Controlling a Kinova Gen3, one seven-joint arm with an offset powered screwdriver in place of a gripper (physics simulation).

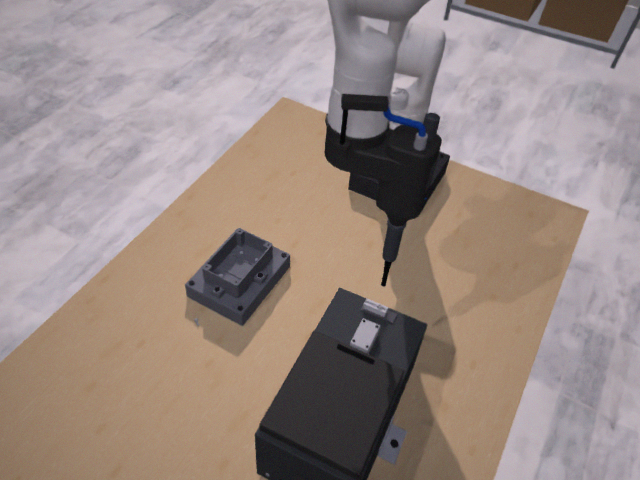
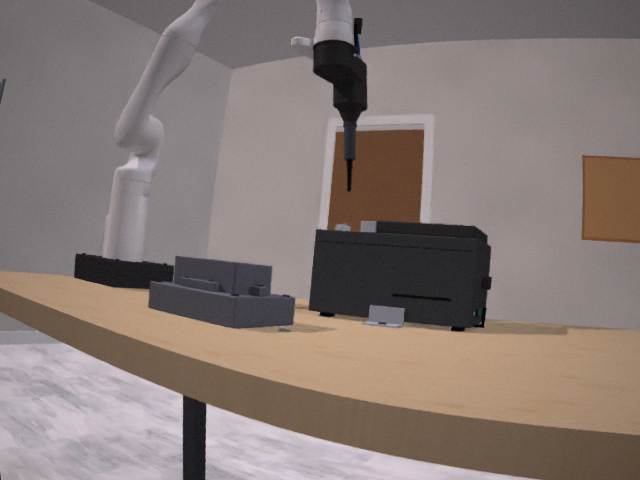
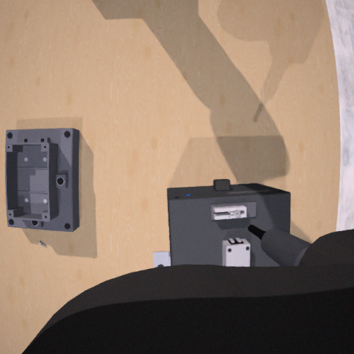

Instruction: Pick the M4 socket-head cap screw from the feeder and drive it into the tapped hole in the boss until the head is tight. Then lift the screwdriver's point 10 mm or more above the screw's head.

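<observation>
My screwdriver (image 1: 384, 284) (image 2: 348, 190) (image 3: 250, 228) hangs upright above the feeder, its point clear of it. The black bit looks bare; no screw shows on it. The dark feeder (image 1: 336, 397) (image 2: 392, 268) (image 3: 192, 235) has a silver pick-up block (image 1: 375, 307) (image 2: 342, 227) (image 3: 229, 213) on top; a tiny bright detail there may be a screw. The grey housing (image 1: 241, 313) (image 2: 191, 307) (image 3: 73, 200) stands apart from the feeder, with side bosses, one boss (image 1: 260, 276) (image 3: 60, 180) showing a dark hole. I cannot tell which boss is meant.
A small silvery piece (image 1: 196, 321) (image 2: 283, 329) (image 3: 42, 244), perhaps a loose screw, lies on the table beside the housing. A white block (image 1: 366, 334) (image 2: 368, 226) (image 3: 236, 254) stands on the feeder. A small metal bracket (image 1: 391, 452) (image 2: 386, 314) (image 3: 160, 258) sits at the feeder's side.
</observation>
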